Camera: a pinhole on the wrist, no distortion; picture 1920 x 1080 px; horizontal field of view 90.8 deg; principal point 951.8 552.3 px. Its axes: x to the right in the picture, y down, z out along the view. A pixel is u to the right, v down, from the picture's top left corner.
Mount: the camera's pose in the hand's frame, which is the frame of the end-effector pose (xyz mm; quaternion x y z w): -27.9 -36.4 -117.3 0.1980 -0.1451 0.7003 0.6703
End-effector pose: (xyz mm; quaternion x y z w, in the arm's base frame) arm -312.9 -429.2 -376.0 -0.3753 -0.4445 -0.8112 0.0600
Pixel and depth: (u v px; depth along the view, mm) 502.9 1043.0 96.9
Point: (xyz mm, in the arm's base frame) -346.1 -409.4 -522.7
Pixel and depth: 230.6 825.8 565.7
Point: -411.5 95.5 -871.5
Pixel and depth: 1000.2 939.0 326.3
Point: -193.0 -209.4 -528.1
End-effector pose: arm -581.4 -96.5 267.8 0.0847 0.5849 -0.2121 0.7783
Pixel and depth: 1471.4 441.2 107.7
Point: -593.8 -126.9 280.5
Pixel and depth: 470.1 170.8 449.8
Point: -586.3 -594.5 182.0
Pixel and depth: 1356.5 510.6 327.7
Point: -400.8 -247.4 336.8
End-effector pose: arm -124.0 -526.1 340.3 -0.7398 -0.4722 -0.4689 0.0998
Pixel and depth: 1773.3 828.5 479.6
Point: 242.9 -360.2 -14.4
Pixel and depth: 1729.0 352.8 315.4
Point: 87.4 -352.1 250.2
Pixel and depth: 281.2 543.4 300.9
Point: -384.8 -300.7 211.1
